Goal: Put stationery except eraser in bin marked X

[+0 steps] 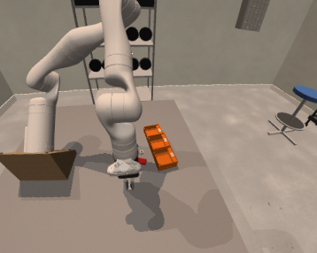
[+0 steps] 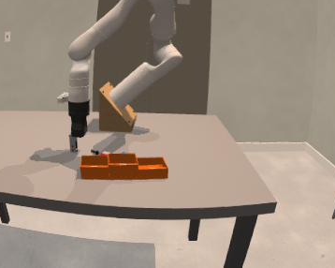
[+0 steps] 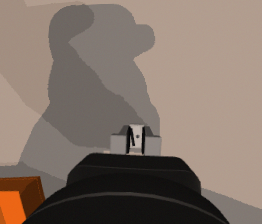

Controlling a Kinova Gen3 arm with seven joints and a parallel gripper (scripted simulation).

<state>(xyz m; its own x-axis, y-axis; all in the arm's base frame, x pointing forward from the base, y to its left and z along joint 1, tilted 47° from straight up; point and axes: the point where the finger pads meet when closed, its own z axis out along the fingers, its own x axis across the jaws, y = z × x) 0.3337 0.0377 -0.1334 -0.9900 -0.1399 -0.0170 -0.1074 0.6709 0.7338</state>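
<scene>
The orange bin lies 120 mm ahead of my hand and 200 mm to the left of it. Round my hand: small ring: 40 mm ahead, 170 mm to the left, 20 mm below; white eraser: 20 mm ahead, 120 mm to the left, 10 mm below; black bolt: 10 mm behind, 80 mm to the left, 10 mm below.
</scene>
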